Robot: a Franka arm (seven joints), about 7 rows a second.
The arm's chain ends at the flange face. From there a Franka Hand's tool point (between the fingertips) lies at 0.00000 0.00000 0.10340 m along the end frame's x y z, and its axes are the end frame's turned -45 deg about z.
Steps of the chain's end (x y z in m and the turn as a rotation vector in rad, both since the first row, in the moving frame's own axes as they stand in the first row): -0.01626, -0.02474, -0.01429, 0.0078, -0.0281, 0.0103; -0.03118, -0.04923, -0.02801, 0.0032, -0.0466, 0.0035; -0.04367, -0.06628, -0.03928, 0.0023, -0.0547, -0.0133; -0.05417, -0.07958, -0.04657, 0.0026, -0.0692, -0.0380; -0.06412, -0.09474, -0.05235, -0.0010, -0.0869, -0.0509
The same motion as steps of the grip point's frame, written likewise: 0.00453, -0.03162, -0.01433, 0.0254, -0.0144, 0.0103; 0.00960, -0.06050, -0.02812, 0.0352, -0.0307, 0.0035; 0.01213, -0.08189, -0.03943, 0.0403, -0.0371, -0.0133; 0.01300, -0.09973, -0.04682, 0.0508, -0.0471, -0.0380; 0.01508, -0.11844, -0.05274, 0.0607, -0.0622, -0.0509
